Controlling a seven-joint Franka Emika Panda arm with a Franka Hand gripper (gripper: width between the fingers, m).
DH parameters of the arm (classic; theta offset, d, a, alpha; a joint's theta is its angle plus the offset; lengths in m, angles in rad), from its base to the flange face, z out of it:
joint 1: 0 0.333 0 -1.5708
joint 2: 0 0 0 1.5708
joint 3: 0 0.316 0.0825 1.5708
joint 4: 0 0 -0.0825 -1.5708
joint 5: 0 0.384 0 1.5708
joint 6: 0 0 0.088 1.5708
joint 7: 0 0.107 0 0
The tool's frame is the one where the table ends.
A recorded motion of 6 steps. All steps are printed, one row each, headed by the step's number.
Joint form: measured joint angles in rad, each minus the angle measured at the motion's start. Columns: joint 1, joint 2, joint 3, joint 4, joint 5, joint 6, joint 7.
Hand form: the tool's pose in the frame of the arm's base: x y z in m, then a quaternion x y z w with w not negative. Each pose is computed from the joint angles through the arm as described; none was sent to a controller.
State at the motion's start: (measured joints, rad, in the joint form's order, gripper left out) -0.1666 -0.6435 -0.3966 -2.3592 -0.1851 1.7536 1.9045
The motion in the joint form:
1: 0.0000 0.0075 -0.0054 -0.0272 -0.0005 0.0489 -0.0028
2: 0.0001 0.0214 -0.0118 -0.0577 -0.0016 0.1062 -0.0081
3: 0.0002 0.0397 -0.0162 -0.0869 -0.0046 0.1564 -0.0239
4: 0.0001 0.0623 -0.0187 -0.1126 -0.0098 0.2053 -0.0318
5: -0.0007 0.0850 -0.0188 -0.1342 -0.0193 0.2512 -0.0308
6: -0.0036 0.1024 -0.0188 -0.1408 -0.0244 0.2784 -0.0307
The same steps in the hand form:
1: 0.2987 -0.2318 0.5244 -0.38159 0.92390 0.01059 0.02614
2: 0.3037 -0.2327 0.5099 -0.38381 0.92289 0.00552 0.03048
3: 0.3086 -0.2327 0.4941 -0.39185 0.91953 0.00261 0.03011
4: 0.3137 -0.2326 0.4785 -0.39701 0.91740 -0.00091 0.02754
5: 0.3185 -0.2323 0.4646 -0.39935 0.91647 -0.00644 0.02346
6: 0.3217 -0.2340 0.4579 -0.39937 0.91648 -0.01089 0.02143

